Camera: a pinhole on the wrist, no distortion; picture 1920 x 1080 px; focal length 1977.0 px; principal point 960.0 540.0 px. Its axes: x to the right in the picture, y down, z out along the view. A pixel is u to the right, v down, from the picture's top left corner.
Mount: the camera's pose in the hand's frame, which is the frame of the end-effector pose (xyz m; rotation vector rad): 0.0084 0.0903 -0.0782 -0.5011 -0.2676 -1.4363
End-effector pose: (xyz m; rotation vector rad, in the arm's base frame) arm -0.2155 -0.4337 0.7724 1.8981 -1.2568 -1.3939
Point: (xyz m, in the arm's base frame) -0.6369 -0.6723 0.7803
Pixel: 1166 966
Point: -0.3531 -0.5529 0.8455
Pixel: 1102 837
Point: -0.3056 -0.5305 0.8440
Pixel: 1249 796
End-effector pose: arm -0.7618 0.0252 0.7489 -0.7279 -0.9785 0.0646
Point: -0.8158 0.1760 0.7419
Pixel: 1846 296
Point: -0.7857 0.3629 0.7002
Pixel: 736 729
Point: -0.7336 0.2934 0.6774
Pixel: 498 808
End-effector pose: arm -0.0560 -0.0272 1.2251 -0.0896 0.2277 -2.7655
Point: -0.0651 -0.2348 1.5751
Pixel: 1845 594
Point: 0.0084 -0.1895 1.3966
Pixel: 1576 185
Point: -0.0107 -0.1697 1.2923
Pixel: 1424 273
